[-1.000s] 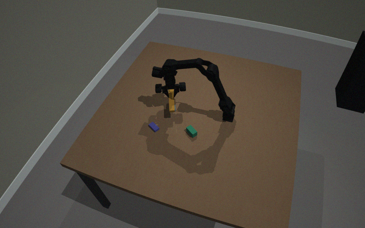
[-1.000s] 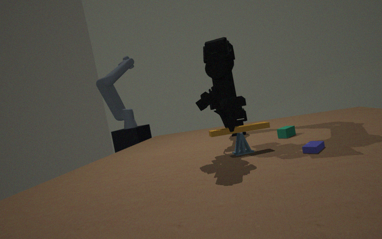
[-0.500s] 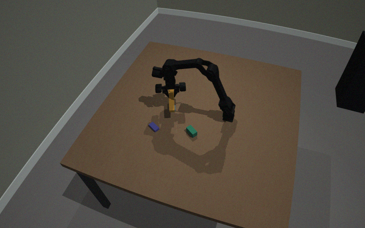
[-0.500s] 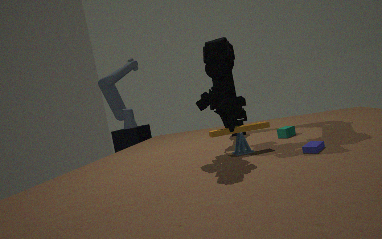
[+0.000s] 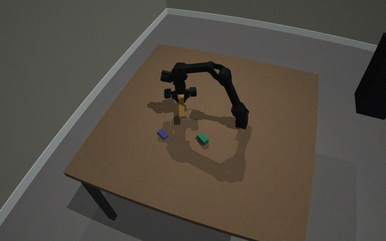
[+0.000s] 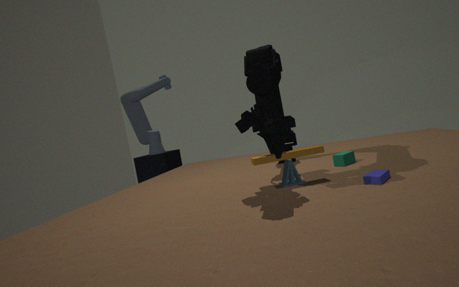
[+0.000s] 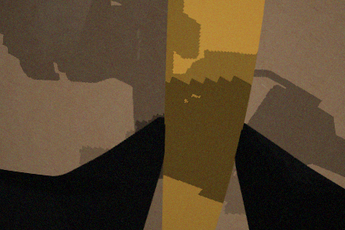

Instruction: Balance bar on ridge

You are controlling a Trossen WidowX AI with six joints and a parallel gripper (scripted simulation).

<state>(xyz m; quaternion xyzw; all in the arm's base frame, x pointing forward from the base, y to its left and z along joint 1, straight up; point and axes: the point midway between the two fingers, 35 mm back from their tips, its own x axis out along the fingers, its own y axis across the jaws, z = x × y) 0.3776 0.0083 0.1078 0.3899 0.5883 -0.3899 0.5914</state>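
My gripper tip is 3 cm to the right of the yellow bar and 1 cm past it. Also, from my gripper tip: purple block: 21 cm to the left, 7 cm below, 4 cm ahead; then green block: 20 cm behind, 18 cm to the left, 6 cm below.
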